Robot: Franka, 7 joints.
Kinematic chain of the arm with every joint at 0, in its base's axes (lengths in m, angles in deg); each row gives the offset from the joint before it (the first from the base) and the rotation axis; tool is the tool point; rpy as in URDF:
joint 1: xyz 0 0 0.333 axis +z
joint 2: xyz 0 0 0 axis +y
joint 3: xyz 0 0 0.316 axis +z
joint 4: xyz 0.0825 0 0 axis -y
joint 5: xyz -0.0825 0 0.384 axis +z
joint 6: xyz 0 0 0 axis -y
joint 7: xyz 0.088 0 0 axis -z
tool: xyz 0 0 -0.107 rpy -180 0 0
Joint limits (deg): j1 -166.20..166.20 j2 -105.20..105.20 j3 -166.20..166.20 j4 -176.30..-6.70 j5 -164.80..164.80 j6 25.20..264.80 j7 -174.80..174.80
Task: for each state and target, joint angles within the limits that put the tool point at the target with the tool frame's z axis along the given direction. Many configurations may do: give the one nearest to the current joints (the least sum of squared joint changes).
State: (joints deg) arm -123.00 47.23 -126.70 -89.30 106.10 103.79 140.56
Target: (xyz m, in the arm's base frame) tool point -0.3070 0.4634 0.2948 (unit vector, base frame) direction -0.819 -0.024 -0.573
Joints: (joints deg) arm -166.04 52.75 -84.95 -127.42 112.75 91.55 140.56
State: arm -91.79 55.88 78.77 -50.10 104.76 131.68 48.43
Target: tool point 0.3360 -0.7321 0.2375 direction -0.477 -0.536 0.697
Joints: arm -86.36 105.20 91.77 -43.62 124.37 83.44 48.43
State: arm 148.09 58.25 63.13 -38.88 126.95 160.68 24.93
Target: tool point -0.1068 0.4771 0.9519 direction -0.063 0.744 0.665
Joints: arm 109.95 29.11 31.39 -6.88 98.27 199.21 24.93
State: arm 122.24 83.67 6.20 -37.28 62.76 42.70 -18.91
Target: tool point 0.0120 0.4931 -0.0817 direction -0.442 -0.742 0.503
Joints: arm 77.37 105.16 2.75 -35.01 41.45 25.20 -18.91
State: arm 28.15 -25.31 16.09 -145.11 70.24 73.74 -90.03
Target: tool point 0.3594 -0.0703 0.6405 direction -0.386 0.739 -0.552
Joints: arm 1.77 -20.76 -21.51 -109.62 38.80 53.26 -90.03
